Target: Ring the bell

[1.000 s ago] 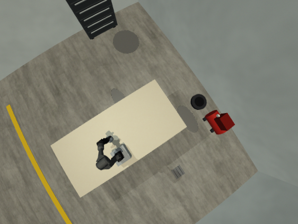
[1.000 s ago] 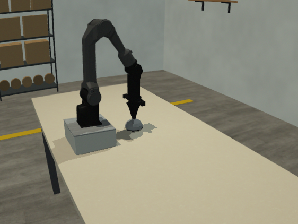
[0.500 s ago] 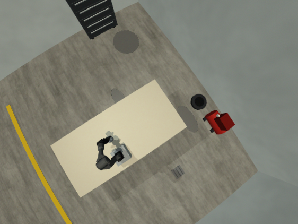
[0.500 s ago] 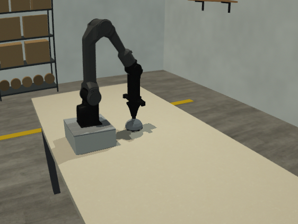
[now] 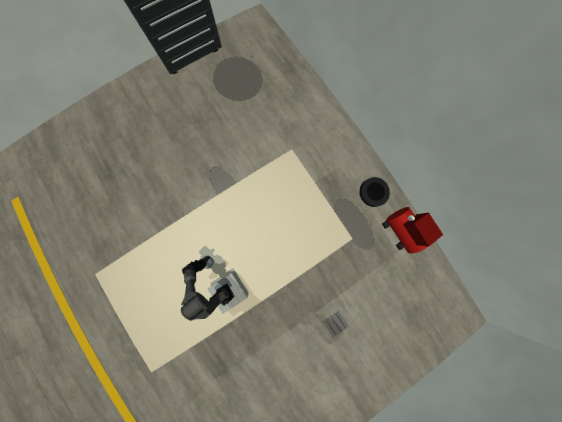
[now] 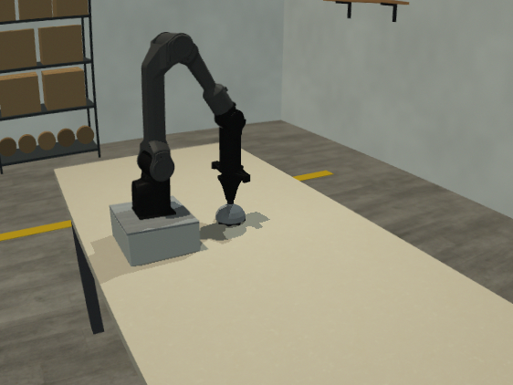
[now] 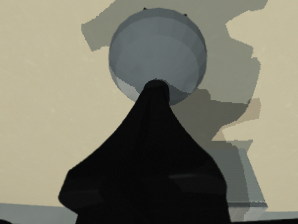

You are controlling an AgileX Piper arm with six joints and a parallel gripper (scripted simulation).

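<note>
My gripper is now 20 mm above the bell button. The rest, counted from my hand: bell (30 mm below).
</note>
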